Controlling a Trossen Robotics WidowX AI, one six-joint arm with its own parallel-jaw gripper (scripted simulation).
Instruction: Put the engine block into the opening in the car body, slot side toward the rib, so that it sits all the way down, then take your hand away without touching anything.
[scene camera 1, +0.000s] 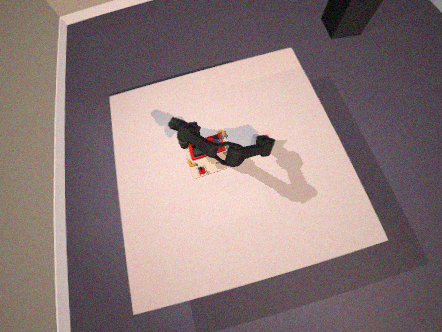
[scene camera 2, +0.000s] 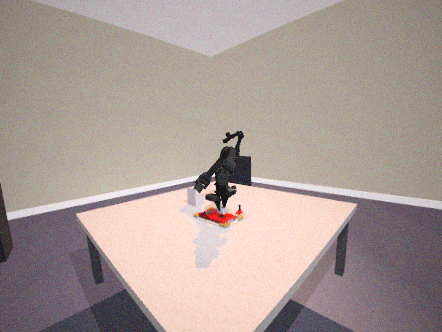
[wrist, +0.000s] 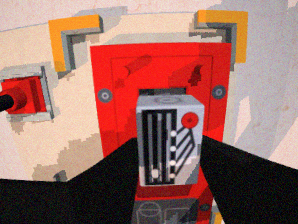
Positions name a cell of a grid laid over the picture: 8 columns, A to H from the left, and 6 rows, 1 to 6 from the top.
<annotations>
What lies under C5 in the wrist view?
My gripper.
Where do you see a red car body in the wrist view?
At D2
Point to an engine block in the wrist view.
At E4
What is my gripper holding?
An engine block.
</annotations>
